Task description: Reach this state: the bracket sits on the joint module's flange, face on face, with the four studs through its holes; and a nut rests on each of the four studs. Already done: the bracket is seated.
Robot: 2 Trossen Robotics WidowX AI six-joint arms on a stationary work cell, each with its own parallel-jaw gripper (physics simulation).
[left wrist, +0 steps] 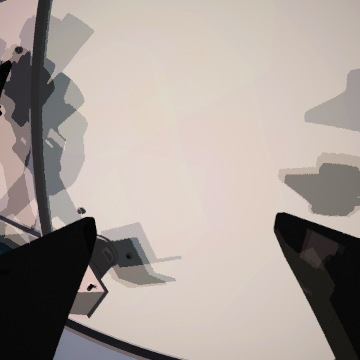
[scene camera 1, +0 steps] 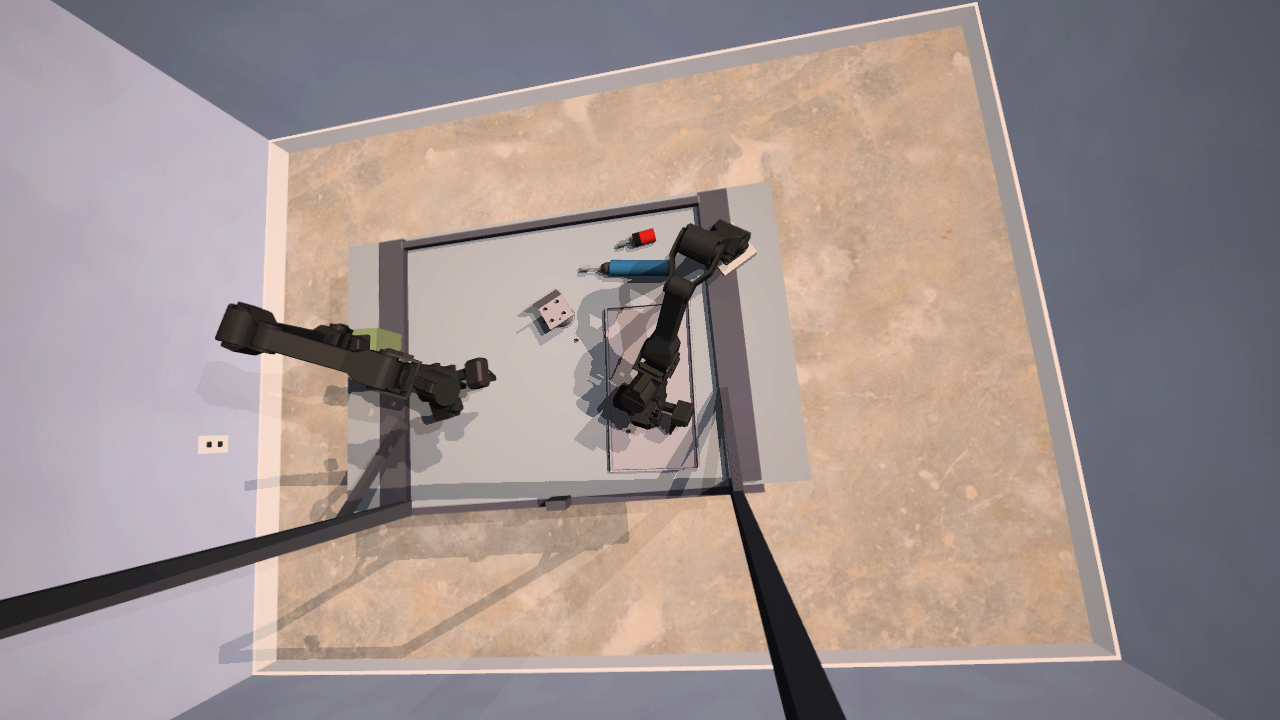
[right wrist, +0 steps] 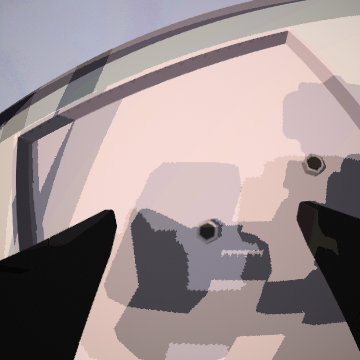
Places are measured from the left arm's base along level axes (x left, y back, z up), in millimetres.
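Pixels of known places: left gripper, fingertip midpoint: (left wrist: 186,224); right gripper, fingertip midpoint: (right wrist: 207,215); left arm's base, origin of the base link: (scene camera 1: 358,347); right arm's base, origin of the base link: (scene camera 1: 728,248).
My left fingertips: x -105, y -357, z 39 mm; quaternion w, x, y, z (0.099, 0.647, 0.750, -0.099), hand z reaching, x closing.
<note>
For each thing: its top centre in the pictures, then the offset to it from my left fingertips. "spot": a spot on its surface instead.
- dark joint module, middle of its top: (left wrist: 73,279) (scene camera 1: 554,310) dx +183, dy -151, dz -82 mm
- tray, middle of its top: (scene camera 1: 650,385) dx -9, dy -382, dz -141 mm
- blue tool, surface spot: (scene camera 1: 637,267) spot: dx +290, dy -360, dz -116 mm
- red-handled tool, middle of its top: (scene camera 1: 635,236) dx +375, dy -357, dz -122 mm
- green block, middle of its top: (scene camera 1: 358,347) dx +105, dy +357, dz -39 mm
The bracket (scene camera 1: 554,311) (left wrist: 92,281) sits on the dark joint module (left wrist: 102,254); dark marks show on its pale face, too small to tell studs from nuts. One nut (scene camera 1: 575,340) (left wrist: 81,211) lies on the table near the bracket. Two nuts lie in the tray: one nut (right wrist: 208,230) between and beneath the right fingers, another nut (scene camera 1: 628,430) (left wrist: 19,50) (right wrist: 314,164) near the finger at the picture's right in the right wrist view. My right gripper (scene camera 1: 653,416) (right wrist: 207,215) is open and empty above the tray. My left gripper (scene camera 1: 465,394) (left wrist: 186,224) is open and empty above the table.
The tray (scene camera 1: 607,389) (left wrist: 41,125) (right wrist: 175,71) has a raised rim. A blue tool (scene camera 1: 637,267) and a red-handled tool (scene camera 1: 645,237) lie above it in the scene view. A green block (scene camera 1: 378,339) stands beside the left arm. Dark frame bars border the table.
</note>
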